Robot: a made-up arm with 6 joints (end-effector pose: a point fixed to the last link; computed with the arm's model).
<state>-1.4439 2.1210 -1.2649 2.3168 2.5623 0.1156</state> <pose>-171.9 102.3 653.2 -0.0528 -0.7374 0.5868 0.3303</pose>
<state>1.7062 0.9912 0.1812 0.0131 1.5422 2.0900</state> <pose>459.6 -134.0 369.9 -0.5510 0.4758 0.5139 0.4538</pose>
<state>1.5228 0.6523 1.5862 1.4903 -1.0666 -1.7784</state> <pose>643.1 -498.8 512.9 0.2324 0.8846 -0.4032 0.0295</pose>
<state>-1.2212 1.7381 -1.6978 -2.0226 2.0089 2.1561</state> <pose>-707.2 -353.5 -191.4 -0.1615 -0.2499 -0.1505 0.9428</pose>
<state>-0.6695 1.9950 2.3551 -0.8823 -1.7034 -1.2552</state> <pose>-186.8 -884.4 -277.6 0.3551 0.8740 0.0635 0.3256</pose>
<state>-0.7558 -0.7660 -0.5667 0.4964 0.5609 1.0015</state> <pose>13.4 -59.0 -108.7 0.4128 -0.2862 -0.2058 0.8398</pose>
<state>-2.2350 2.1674 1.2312 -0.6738 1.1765 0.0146</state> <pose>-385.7 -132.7 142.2 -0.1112 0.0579 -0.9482 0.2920</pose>
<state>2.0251 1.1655 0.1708 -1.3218 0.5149 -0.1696</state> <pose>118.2 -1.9 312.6 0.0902 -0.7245 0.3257 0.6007</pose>
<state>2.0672 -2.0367 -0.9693 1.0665 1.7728 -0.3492</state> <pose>232.4 256.2 -8.7 0.0692 0.1037 0.9374 0.3253</pose>
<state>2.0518 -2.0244 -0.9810 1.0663 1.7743 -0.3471</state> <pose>225.4 256.9 -10.5 0.0802 0.1051 0.9393 0.3167</pose>
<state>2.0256 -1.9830 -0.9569 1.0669 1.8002 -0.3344</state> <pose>220.4 271.1 -11.6 0.1056 0.0946 0.9402 0.3096</pose>
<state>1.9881 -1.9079 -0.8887 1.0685 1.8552 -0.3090</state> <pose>218.7 301.9 -9.0 0.1485 0.0695 0.9383 0.3046</pose>
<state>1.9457 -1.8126 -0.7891 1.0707 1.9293 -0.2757</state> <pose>221.7 343.4 1.7 0.2031 0.0345 0.9309 0.3017</pose>
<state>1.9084 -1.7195 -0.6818 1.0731 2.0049 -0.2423</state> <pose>230.0 384.7 20.5 0.2576 -0.0019 0.9184 0.3004</pose>
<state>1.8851 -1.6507 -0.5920 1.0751 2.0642 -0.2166</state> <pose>241.8 415.4 40.5 0.2982 -0.0313 0.9052 0.3013</pose>
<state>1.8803 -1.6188 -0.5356 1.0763 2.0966 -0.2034</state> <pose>253.4 431.3 53.5 0.3161 -0.0483 0.8970 0.3053</pose>
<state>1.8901 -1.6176 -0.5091 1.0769 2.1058 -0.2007</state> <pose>262.6 435.8 58.1 0.3147 -0.0550 0.8947 0.3122</pose>
